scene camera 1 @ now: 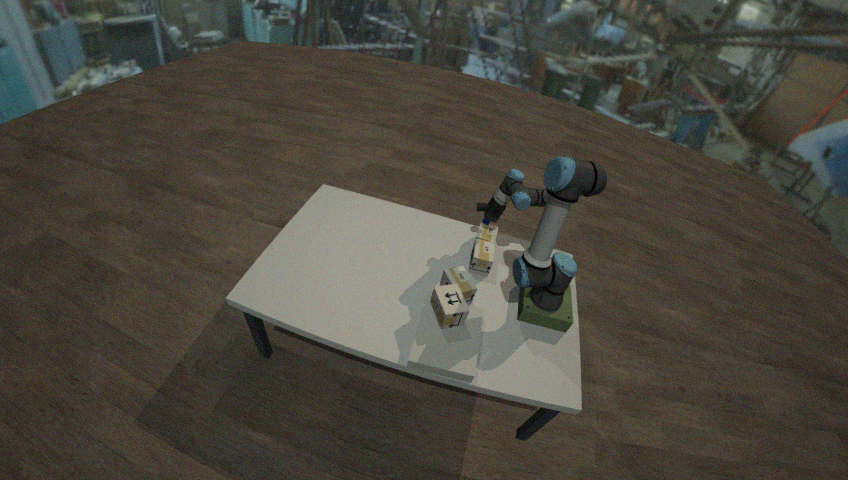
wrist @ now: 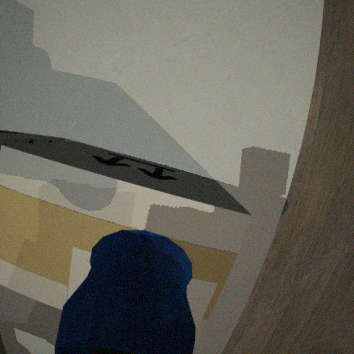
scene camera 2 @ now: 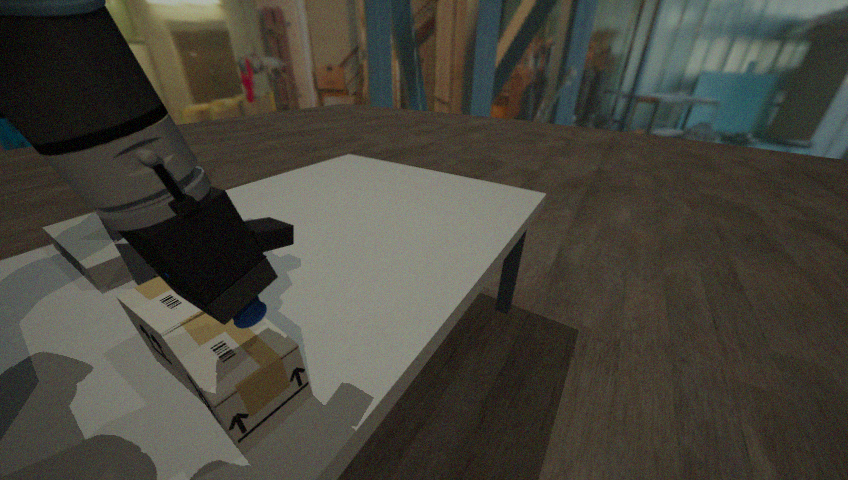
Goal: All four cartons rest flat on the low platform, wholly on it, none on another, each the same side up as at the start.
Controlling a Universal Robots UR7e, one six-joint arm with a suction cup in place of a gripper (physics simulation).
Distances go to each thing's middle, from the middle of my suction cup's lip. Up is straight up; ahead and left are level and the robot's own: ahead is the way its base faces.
Now: the low grey platform (scene camera 2: 83, 240) 63 cm to the left of my suction cup, 12 cm below it and 3 cm ahead of it.
